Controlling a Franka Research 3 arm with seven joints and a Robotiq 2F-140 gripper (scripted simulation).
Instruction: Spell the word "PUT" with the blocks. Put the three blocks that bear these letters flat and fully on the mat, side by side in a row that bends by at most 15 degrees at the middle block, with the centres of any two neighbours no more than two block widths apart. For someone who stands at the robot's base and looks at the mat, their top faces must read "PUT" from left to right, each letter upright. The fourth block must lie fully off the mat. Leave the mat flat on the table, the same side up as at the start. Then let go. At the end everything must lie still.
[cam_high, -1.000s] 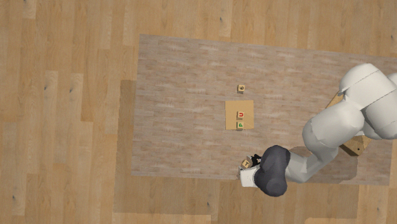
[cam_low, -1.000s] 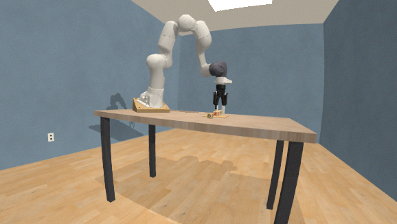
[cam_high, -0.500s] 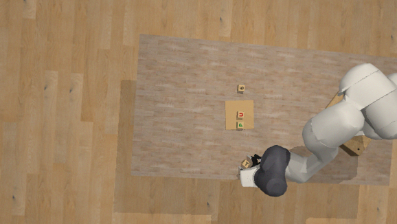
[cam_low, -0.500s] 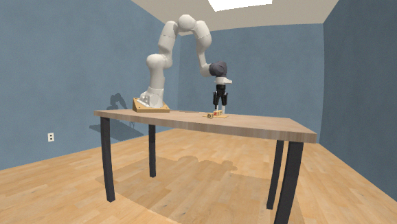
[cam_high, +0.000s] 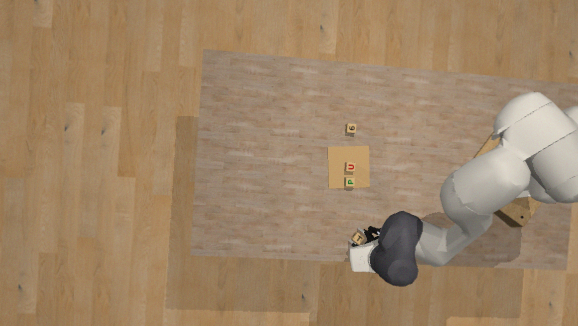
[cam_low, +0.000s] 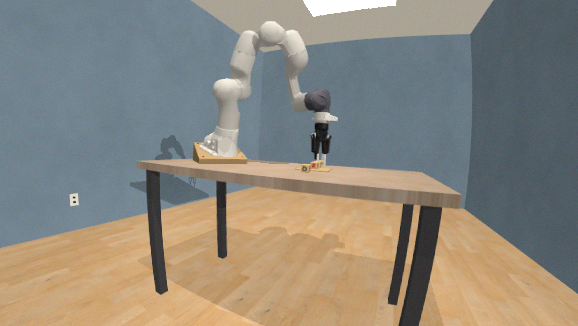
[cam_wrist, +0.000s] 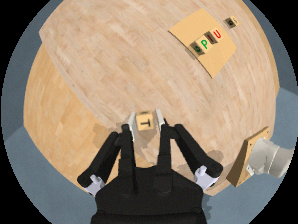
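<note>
Right now my hand is 2 cm above the T block. Also, from my hand: green P block 18 cm to the right, 4 cm ahead, 1 cm below; then red U block 23 cm to the right, 4 cm ahead, 1 cm below; then tan mat 23 cm to the right, 4 cm ahead, 3 cm below.
</note>
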